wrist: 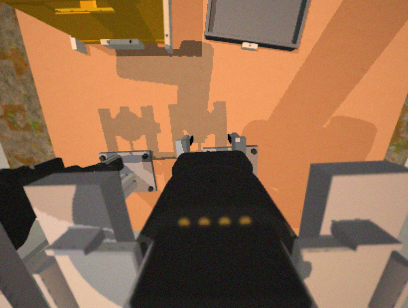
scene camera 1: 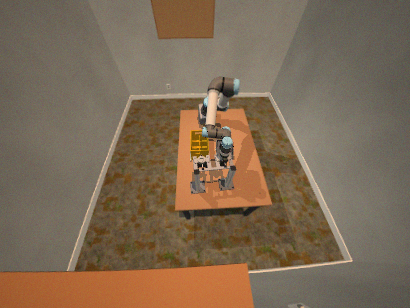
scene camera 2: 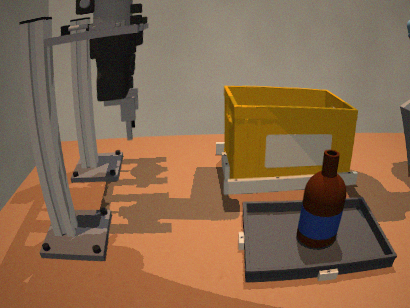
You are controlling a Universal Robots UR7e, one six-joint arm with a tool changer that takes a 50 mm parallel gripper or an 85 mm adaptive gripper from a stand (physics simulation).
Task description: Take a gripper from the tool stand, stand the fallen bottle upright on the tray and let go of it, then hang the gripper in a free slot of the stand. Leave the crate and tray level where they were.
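Frame: origin at the arm's base, x up, y back, z right, level; centimetres.
Seen in the pictures: end effector, tool point: (scene camera 2: 112,16).
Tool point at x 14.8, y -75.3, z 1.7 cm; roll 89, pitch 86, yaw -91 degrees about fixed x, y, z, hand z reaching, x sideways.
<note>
A point is followed by its place in that frame.
The brown bottle (scene camera 2: 322,200) @[y -47.0, x -11.3, z -14.4 cm] with a blue label stands upright on the grey tray (scene camera 2: 290,273) @[y -53.0, x -19.8, z -19.6 cm] (wrist: 260,20) @[y -52.9, x -20.7, z -11.3 cm]; nothing touches it. The tray lies flat. The yellow crate (scene camera 1: 199,142) @[y -36.5, x -11.8, z 15.6 cm] (scene camera 2: 250,142) @[y -51.2, x -10.8, z 8.3 cm] (wrist: 115,25) @[y -53.2, x -13.1, z 15.6 cm] sits level behind the tray in the second scene view. My gripper (scene camera 2: 130,131) (wrist: 210,140) is open, with nothing between its fingers. It points down at the tool stand (scene camera 1: 230,176) @[y -89.2, x 5.7, z -1.5 cm] (scene camera 2: 47,130) @[y -85.9, x -0.7, z -4.6 cm] (wrist: 142,172) @[y -83.4, x -20.0, z 21.1 cm], its body between the holder arms of one slot. Whether it is still coupled to the arm cannot be seen.
A second, black gripper (scene camera 1: 202,163) (wrist: 30,200) hangs in the neighbouring slot, beside mine. The robot arm (scene camera 1: 212,107) @[y -49.1, x 44.0, z 7.0 cm] reaches over the wooden table (scene camera 1: 250,192) @[y -97.9, x -21.2, z -23.6 cm] from its base at the far end. White brackets (scene camera 2: 328,274) (wrist: 249,46) border the tray.
</note>
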